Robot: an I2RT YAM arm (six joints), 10 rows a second.
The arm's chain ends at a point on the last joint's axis. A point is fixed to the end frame.
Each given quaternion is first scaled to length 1.
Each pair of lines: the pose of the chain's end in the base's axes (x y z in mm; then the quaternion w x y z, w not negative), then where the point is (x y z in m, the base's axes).
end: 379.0, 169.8, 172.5, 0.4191, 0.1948, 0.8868, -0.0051
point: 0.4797 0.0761 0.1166
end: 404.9, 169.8, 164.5, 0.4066, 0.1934, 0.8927, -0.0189
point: 0.5031 0.0742 0.1074
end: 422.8, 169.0, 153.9, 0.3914, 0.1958, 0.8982, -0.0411
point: 0.5166 0.0696 0.0960
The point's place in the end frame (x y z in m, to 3 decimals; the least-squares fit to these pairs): -0.048 -0.060 0.127
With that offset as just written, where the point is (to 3 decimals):
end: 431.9, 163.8, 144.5, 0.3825, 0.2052, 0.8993, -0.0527
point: 0.522 0.061 0.086
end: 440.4, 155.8, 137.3, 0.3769, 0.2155, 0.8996, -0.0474
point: 0.528 0.053 0.076
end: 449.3, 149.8, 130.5, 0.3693, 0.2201, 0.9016, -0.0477
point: 0.536 0.047 0.067
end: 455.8, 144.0, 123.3, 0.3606, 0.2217, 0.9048, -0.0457
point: 0.541 0.042 0.058
